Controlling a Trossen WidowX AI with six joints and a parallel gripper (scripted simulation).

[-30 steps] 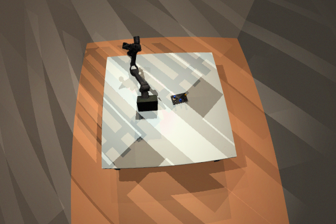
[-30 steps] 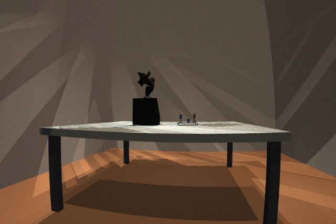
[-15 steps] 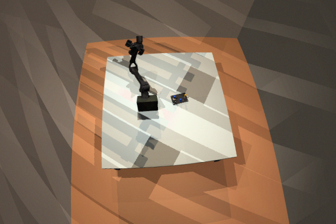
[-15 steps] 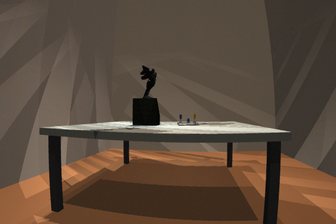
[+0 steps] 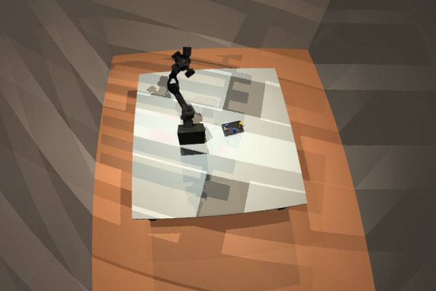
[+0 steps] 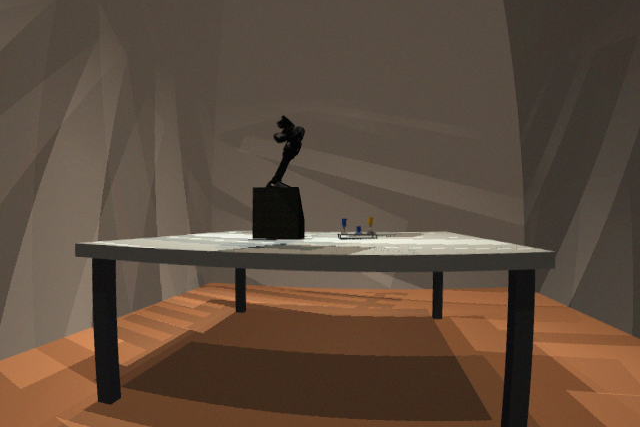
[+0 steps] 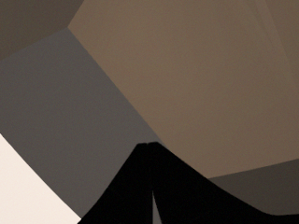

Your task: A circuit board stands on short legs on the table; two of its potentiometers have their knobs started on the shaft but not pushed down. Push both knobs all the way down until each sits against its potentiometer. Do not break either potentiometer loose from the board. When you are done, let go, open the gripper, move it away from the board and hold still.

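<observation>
Right now the blue knob is 330 mm ahead of my gripper tip, 110 mm to the right of it and 520 mm below it. From my gripper tip the other things lie so: orange knob: 440 mm ahead, 90 mm to the right, 510 mm below.
</observation>
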